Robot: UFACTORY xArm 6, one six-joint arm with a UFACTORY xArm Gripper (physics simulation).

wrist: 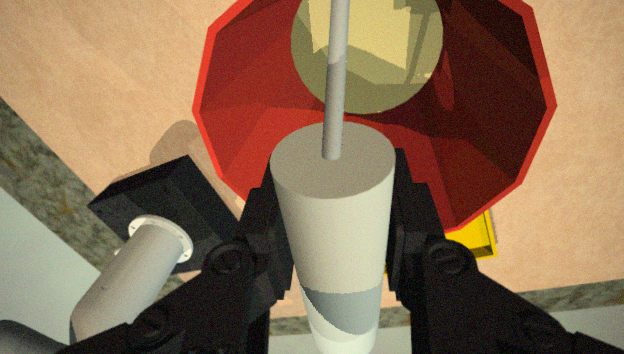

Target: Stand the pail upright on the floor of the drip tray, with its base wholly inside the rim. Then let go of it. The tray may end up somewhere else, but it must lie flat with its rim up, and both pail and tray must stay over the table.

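Pixels of known places: gripper, fingertip midpoint: [337, 181]; arm's base, origin of the base link: [162, 238].
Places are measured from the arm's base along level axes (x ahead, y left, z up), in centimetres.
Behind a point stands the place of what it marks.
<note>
The red pail [260, 135] {x 39.0, y 17.8, z 14.7 cm}, a wide many-sided bucket, fills the upper middle of the wrist view, mouth towards the camera, with a pale yellow round surface [380, 95] {x 47.4, y 13.6, z 4.8 cm} inside. Its handle has a thin grey rod [336, 95] {x 48.7, y 22.8, z 27.5 cm} and a thick off-white grip [332, 175] {x 48.3, y 21.6, z 29.0 cm}. My gripper [337, 181] {x 47.0, y 19.0, z 25.5 cm} is shut on this grip, with a black finger on either side. The pail appears raised above the table. The yellow drip tray [469, 239] {x 52.5, y -22.6, z -6.5 cm} lies lower, at the lower right; the pail and the right finger hide most of it. The pail's base and its height over the tray are hidden.
The tan table top [585, 175] {x 70.7, y -13.9, z -6.9 cm} has a mottled grey-green edge [50, 172] on the left and along the bottom. A black box-shaped base [170, 192] {x 10.2, y 8.7, z 0.1 cm} with a grey cylinder [145, 265] {x 4.3, y 1.9, z 8.7 cm} and white flange stands at the lower left, beside the left finger.
</note>
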